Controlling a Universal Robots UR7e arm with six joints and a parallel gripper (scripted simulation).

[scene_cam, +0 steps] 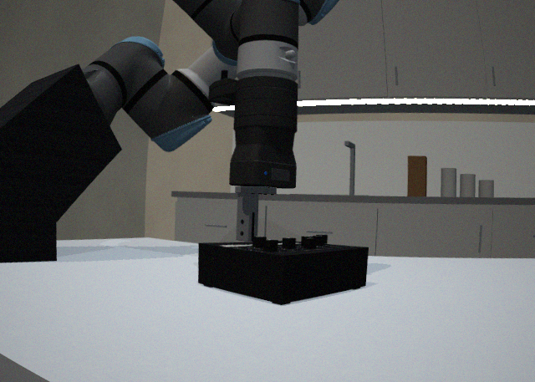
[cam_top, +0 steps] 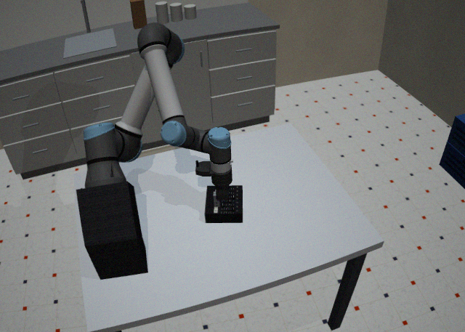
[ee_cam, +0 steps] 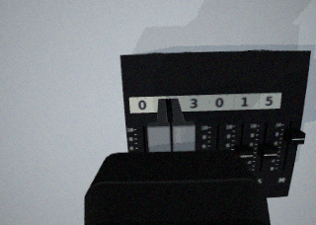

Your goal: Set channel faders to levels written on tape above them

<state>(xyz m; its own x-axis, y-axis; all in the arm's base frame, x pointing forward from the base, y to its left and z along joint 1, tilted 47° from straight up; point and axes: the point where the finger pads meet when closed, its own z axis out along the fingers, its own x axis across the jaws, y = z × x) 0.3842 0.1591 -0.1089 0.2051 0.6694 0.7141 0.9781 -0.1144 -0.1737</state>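
My gripper is now 20 mm short of the channel 2 cap and 10 mm above it. The rest, counted from my hand: channel 3 cap: 50 mm ahead, 10 mm to the left, 10 mm below; channel 4 cap: 70 mm ahead, 30 mm to the left, 10 mm below; channel 1 cap: 60 mm ahead, 30 mm to the right, 10 mm below.
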